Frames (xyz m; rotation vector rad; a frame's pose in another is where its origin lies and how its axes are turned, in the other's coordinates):
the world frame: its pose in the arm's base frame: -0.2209 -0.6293 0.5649 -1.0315 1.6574 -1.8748
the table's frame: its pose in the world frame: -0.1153 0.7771 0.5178 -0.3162 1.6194 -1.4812
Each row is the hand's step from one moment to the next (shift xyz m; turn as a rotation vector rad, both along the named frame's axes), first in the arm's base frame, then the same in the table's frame.
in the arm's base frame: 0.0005 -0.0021 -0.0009 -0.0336 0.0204 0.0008
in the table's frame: -0.0022 -0.0009 0.0001 0.0128 0.0372 0.0000
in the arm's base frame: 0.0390 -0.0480 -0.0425 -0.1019 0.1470 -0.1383
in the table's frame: -0.0573 -0.0428 -0.0226 0.0343 0.1579 -0.1582
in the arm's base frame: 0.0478 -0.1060 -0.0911 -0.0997 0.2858 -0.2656
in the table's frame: -0.1305 -0.0585 -0.0371 0.0821 0.2128 -0.3319
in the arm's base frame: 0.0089 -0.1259 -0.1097 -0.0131 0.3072 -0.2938
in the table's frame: -0.1624 -0.0237 -0.0321 0.0968 0.1406 -0.3895
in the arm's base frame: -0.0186 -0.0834 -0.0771 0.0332 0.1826 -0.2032
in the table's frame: -0.1133 0.0083 -0.0182 0.0479 0.0492 -0.2665
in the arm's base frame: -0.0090 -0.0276 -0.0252 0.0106 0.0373 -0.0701
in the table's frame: -0.0377 0.0054 -0.0050 -0.0050 0.0110 -0.0792
